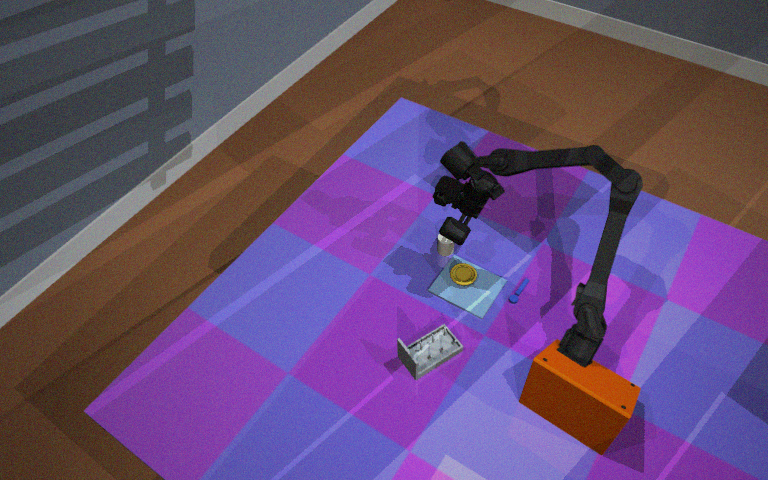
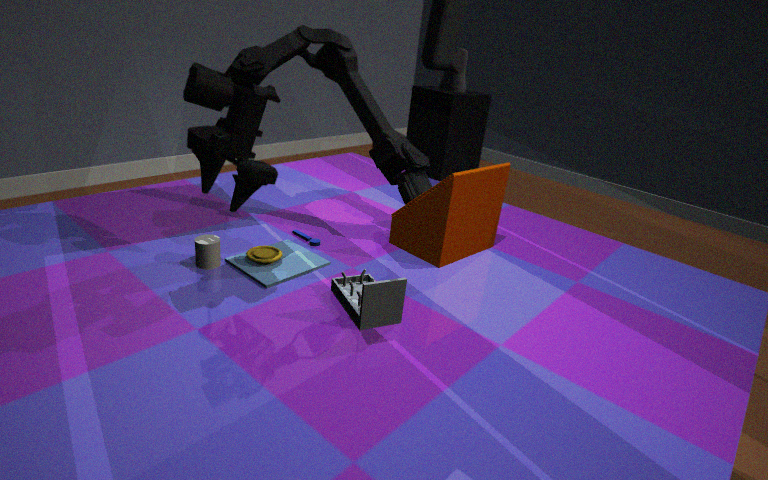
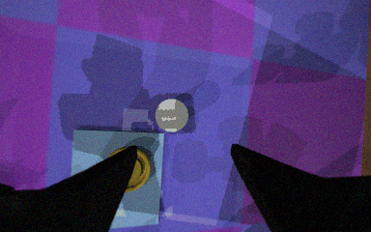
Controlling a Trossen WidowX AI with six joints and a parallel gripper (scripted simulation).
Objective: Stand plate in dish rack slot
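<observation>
The yellow plate lies 100 mm below my gripper tip, 60 mm behind it and 50 mm to the left of it. Also, from my gripper tip: grey dish rack 270 mm to the left, 140 mm behind, 90 mm below; then blue spoon 190 mm behind, 110 mm below; then cup 90 mm below, 30 mm ahead, 10 mm to the left.
</observation>
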